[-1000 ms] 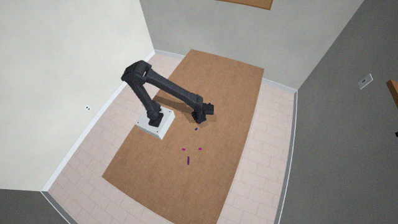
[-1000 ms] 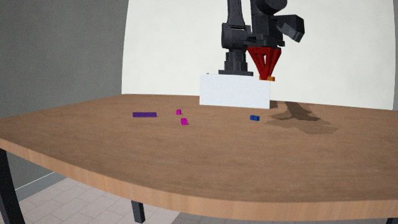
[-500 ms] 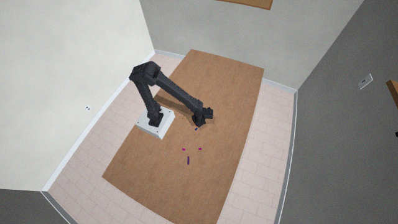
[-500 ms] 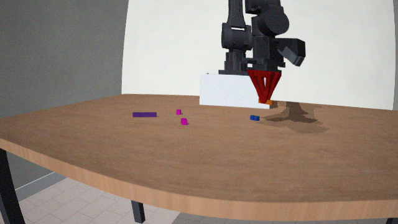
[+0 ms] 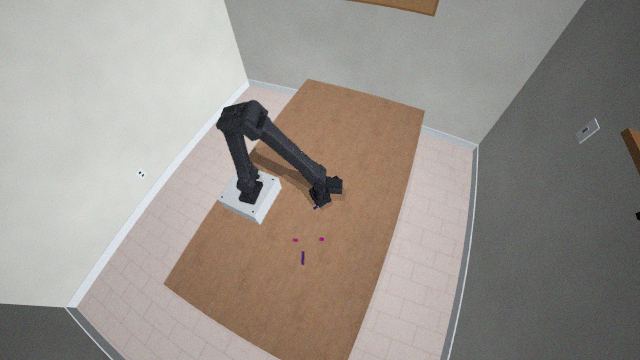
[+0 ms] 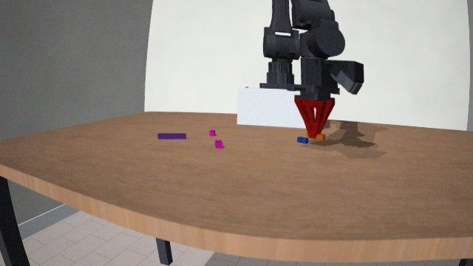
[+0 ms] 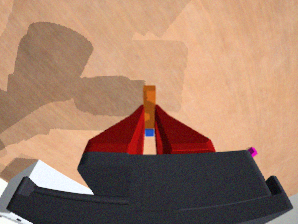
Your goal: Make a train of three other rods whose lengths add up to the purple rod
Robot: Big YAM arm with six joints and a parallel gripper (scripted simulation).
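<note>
My gripper is now right at the orange rod. From my hand the other things lie so: purple rod 10 mm behind, 280 mm to the right, 20 mm below.
</note>
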